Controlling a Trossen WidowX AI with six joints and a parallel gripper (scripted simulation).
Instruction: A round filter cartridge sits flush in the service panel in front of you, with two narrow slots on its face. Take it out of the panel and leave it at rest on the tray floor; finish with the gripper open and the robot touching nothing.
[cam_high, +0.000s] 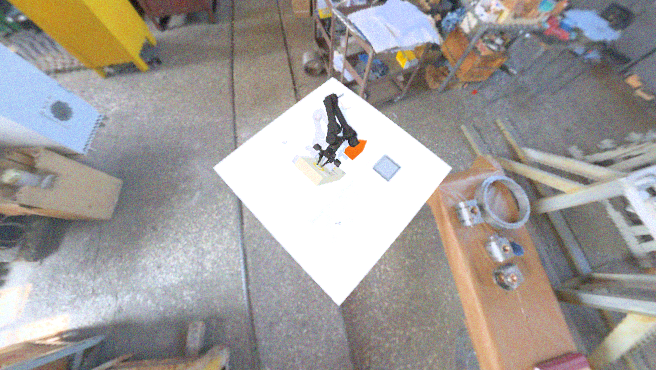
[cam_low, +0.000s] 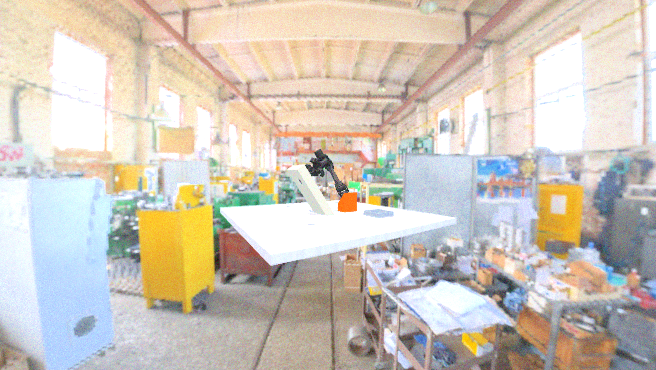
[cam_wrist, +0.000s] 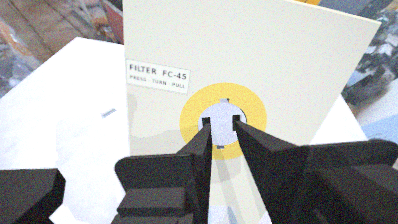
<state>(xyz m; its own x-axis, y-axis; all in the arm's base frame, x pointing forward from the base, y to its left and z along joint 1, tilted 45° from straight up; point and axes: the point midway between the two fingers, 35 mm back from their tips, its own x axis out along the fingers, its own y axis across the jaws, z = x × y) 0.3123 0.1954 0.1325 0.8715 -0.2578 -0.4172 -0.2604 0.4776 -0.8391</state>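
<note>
The round filter cartridge is 1 cm ahead of my gripper tip and 1 cm below it. Also, from my gripper tip: grey tray: 47 cm behind, 22 cm to the left, 26 cm below; cream service panel: 3 cm behind, 9 cm below.
</note>
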